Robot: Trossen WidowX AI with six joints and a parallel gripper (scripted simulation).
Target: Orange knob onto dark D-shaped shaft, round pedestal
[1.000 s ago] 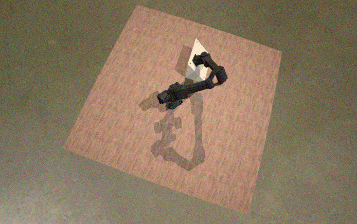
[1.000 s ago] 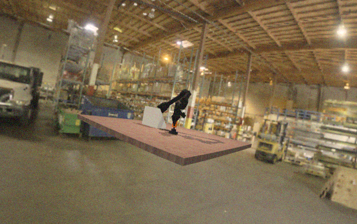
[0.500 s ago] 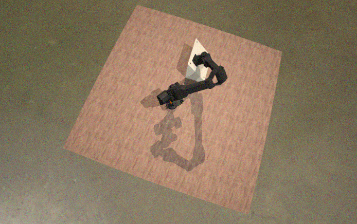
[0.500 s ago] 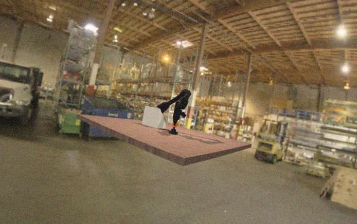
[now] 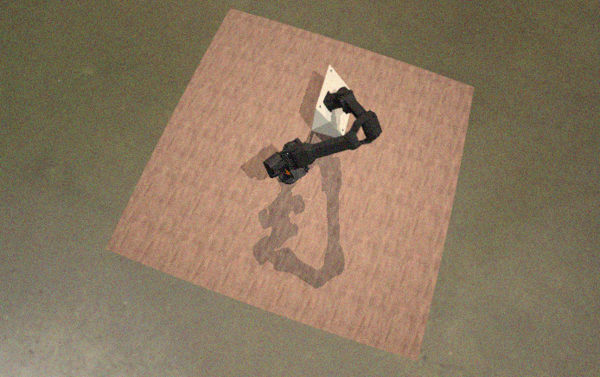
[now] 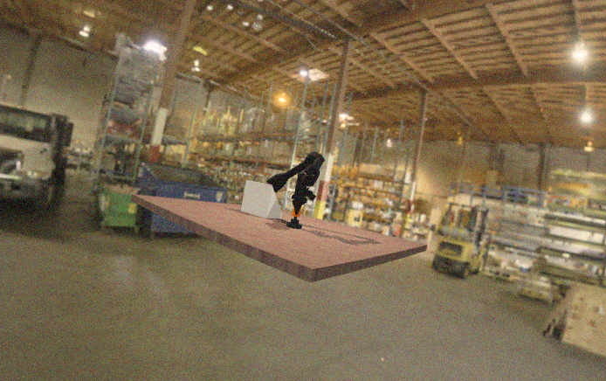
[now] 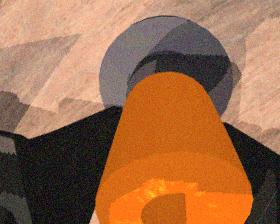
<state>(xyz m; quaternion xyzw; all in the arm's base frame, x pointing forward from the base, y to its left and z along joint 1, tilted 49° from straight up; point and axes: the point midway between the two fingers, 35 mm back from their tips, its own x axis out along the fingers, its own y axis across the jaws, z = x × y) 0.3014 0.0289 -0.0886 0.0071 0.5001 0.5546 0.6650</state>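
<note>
Right now my gripper tip is 2 cm below the orange knob. Round my gripper tip: dark D-shaped shaft: 4 cm below.
</note>
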